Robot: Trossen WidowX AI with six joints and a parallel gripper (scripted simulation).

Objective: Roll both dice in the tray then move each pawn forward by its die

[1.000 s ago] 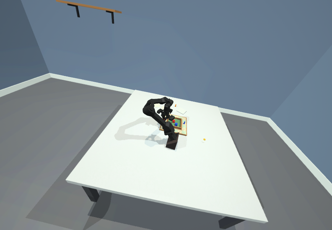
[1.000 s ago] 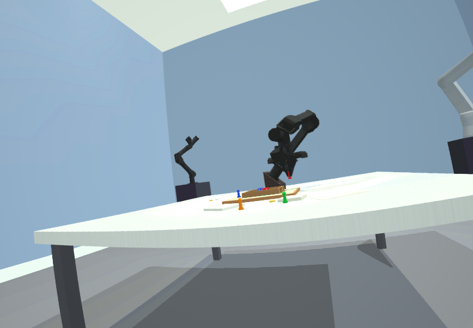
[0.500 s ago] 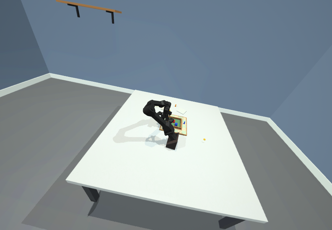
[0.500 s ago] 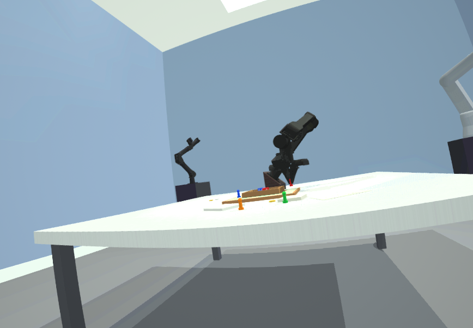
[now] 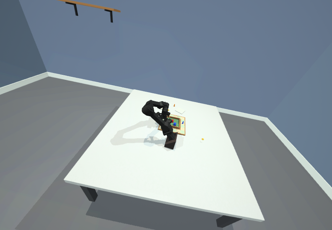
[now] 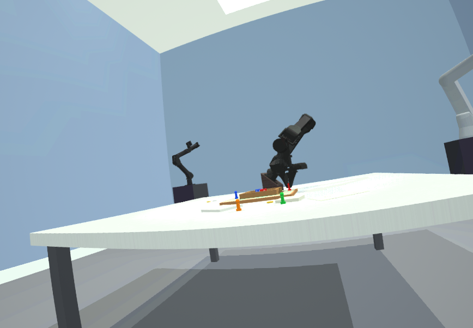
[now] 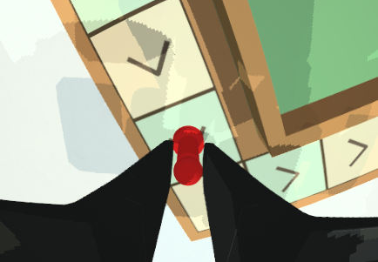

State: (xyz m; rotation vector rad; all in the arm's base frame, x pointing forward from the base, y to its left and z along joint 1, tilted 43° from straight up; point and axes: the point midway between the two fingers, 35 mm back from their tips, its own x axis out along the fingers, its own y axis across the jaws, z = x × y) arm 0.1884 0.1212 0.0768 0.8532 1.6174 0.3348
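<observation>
My gripper tip is right at the red pawn. From my gripper tip the other things lie so: green pawn (360 mm ahead, 60 mm to the left, 10 mm below); then blue pawn (110 mm ahead, 210 mm to the right); then green tray (80 mm ahead, 100 mm to the right, 20 mm below).
</observation>
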